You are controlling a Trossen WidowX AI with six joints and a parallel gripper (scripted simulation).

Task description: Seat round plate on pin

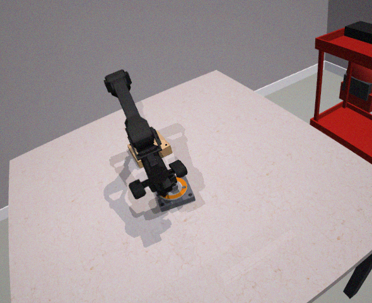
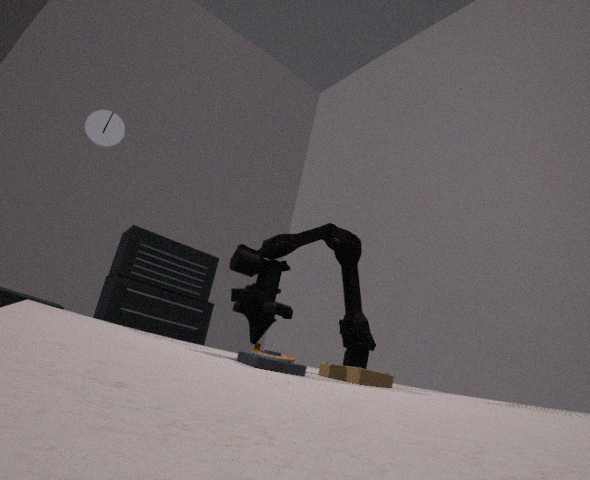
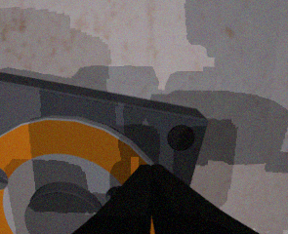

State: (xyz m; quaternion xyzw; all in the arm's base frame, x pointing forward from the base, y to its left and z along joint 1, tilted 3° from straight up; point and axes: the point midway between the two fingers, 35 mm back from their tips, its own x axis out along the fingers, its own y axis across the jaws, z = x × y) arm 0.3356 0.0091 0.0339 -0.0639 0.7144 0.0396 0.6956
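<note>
Now: the dark grey square base 4 cm behind my gripper tip, 4 cm to the left of it and 3 cm below it. From my gripper tip the other things lie so: round orange plate 3 cm behind, 2 cm to the left, 1 cm below.
</note>
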